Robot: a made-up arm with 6 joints. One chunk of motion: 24 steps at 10 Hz.
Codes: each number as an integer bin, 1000 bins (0 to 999) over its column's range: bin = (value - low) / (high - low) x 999, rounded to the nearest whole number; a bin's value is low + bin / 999 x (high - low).
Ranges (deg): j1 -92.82..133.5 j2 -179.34..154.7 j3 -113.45..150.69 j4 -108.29..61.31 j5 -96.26..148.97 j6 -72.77..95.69
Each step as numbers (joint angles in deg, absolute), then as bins.
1 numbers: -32.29 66.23 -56.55 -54.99 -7.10 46.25
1 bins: 267 734 215 314 363 706
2 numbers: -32.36 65.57 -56.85 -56.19 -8.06 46.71
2 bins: 267 732 214 307 359 709
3 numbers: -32.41 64.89 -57.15 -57.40 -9.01 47.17
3 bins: 267 730 213 300 355 711
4 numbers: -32.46 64.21 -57.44 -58.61 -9.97 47.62
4 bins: 266 728 212 293 352 714
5 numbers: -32.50 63.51 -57.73 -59.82 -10.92 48.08
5 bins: 266 726 211 286 348 717
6 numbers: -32.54 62.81 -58.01 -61.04 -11.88 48.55
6 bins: 266 724 210 278 344 719
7 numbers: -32.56 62.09 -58.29 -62.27 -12.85 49.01
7 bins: 266 722 209 271 340 722
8 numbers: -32.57 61.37 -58.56 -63.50 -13.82 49.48
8 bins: 266 720 208 264 336 725
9 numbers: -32.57 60.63 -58.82 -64.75 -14.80 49.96
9 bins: 266 718 207 256 332 728
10 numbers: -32.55 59.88 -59.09 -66.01 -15.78 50.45
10 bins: 266 715 206 249 328 731
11 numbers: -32.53 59.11 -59.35 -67.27 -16.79 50.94
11 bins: 266 713 205 242 324 734
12 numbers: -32.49 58.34 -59.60 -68.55 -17.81 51.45
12 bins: 266 711 204 234 320 737
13 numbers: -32.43 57.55 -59.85 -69.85 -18.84 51.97
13 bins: 267 708 203 226 315 740
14 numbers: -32.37 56.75 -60.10 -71.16 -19.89 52.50
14 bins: 267 706 202 219 311 743
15 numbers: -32.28 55.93 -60.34 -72.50 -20.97 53.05
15 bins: 267 704 201 211 307 746
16 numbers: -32.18 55.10 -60.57 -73.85 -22.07 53.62
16 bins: 268 701 200 203 302 750
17 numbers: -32.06 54.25 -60.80 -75.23 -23.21 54.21
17 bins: 268 699 199 195 298 753
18 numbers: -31.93 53.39 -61.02 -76.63 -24.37 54.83
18 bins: 269 696 198 186 293 757
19 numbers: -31.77 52.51 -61.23 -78.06 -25.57 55.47
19 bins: 269 693 198 178 288 760
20 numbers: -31.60 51.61 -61.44 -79.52 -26.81 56.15
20 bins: 270 691 197 169 283 765
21 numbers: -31.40 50.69 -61.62 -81.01 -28.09 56.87
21 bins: 271 688 196 161 278 769
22 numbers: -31.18 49.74 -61.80 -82.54 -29.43 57.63
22 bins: 272 685 195 152 272 773
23 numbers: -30.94 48.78 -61.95 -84.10 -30.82 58.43
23 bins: 273 682 195 142 267 778
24 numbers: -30.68 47.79 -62.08 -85.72 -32.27 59.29
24 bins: 274 679 194 133 261 783
